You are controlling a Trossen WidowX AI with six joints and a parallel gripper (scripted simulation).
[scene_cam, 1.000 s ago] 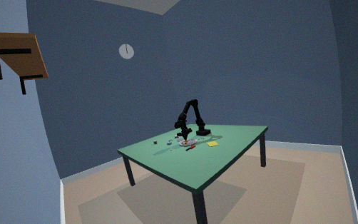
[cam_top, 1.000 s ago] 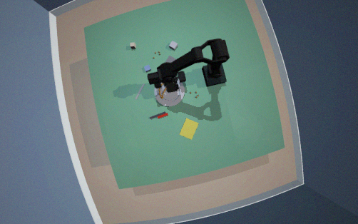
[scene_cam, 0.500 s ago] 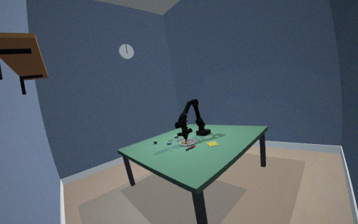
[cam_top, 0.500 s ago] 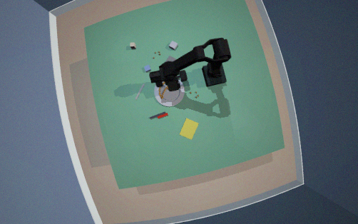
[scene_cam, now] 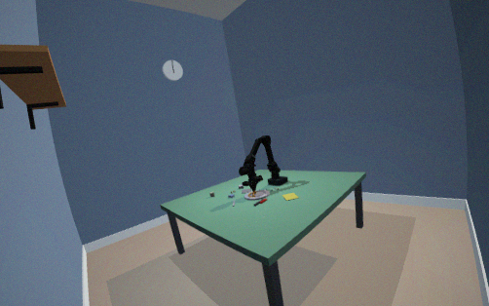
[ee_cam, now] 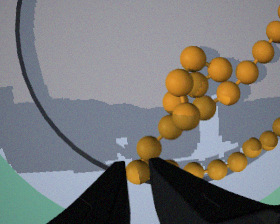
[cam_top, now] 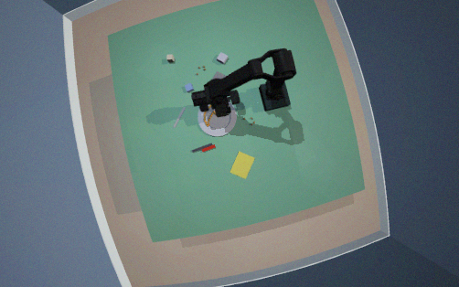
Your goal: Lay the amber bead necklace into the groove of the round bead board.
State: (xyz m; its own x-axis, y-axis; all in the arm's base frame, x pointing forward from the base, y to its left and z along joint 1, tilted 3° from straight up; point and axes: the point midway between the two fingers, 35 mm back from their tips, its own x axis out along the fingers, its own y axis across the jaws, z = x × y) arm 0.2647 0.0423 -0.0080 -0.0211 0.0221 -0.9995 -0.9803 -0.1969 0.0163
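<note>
Right now the round grey bead board is 60 mm to the left of my gripper tip, 20 mm ahead of it and 10 mm below it. Also, from my gripper tip: grey rod: 220 mm ahead, 50 mm to the left, 20 mm below; blue block: 160 mm ahead, 100 mm to the right, 10 mm below; grey plate: 130 mm to the right, 20 mm below.
</note>
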